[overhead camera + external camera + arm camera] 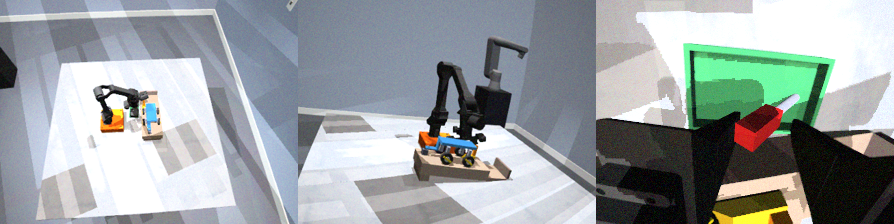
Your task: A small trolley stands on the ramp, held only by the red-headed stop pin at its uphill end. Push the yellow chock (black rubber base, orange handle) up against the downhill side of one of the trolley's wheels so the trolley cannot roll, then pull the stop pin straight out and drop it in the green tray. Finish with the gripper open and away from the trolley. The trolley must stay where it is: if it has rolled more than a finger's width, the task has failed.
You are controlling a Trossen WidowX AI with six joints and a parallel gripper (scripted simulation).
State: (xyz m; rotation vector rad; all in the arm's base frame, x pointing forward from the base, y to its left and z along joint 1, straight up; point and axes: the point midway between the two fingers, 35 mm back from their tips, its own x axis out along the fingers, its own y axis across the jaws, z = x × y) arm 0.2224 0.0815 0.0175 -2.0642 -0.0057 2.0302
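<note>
The red-headed stop pin is 10 mm to the left of my gripper tip. Round my gripper tip: tan ramp: 110 mm ahead, 120 mm to the right; yellow chock: 70 mm ahead, 20 mm to the right, 40 mm above; green tray: 10 mm behind, 50 mm below.
</note>
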